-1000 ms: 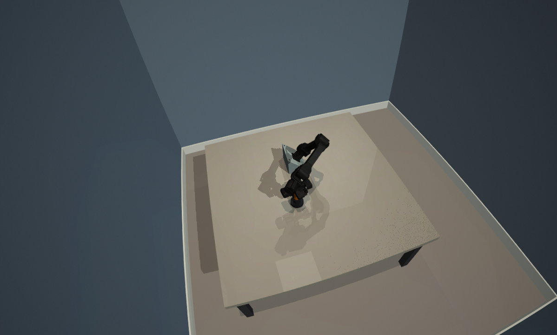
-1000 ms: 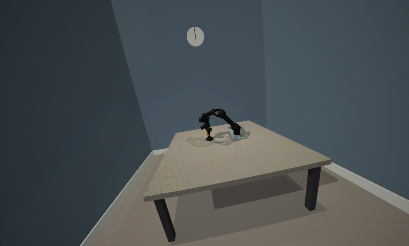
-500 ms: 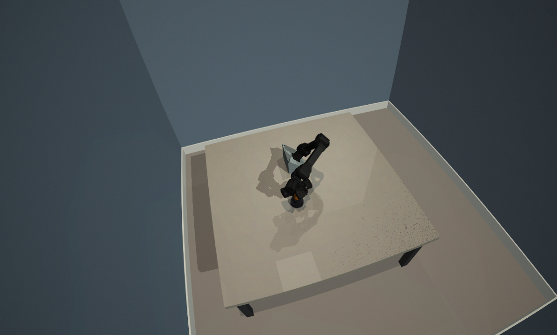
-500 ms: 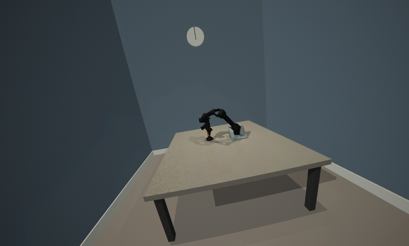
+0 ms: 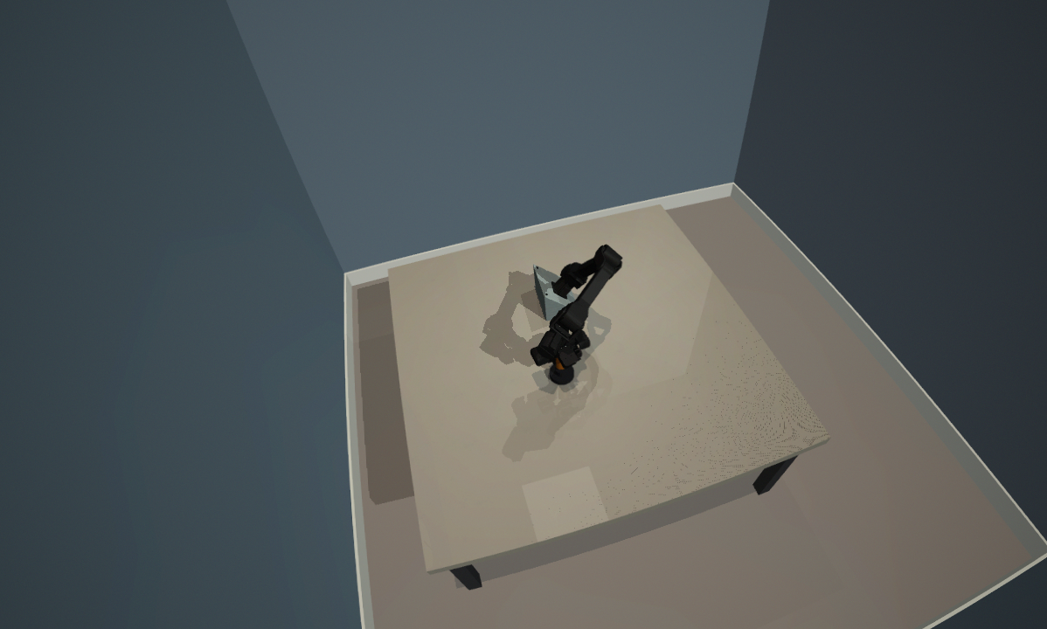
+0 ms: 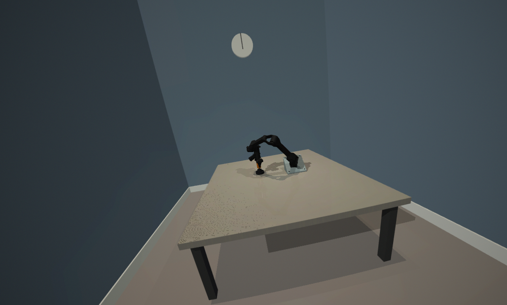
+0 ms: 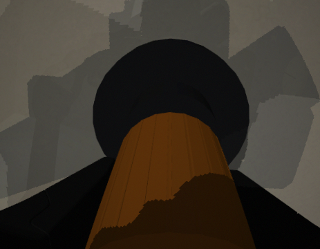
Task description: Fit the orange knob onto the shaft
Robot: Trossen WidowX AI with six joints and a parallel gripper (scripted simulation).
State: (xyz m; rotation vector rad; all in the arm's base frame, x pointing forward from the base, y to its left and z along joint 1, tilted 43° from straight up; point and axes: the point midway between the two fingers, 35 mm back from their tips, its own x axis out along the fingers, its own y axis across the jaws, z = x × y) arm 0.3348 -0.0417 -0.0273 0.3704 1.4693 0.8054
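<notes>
My gripper tip is 2 cm below the orange knob. Also, from my gripper tip: dark round pedestal: 4 cm below.
</notes>
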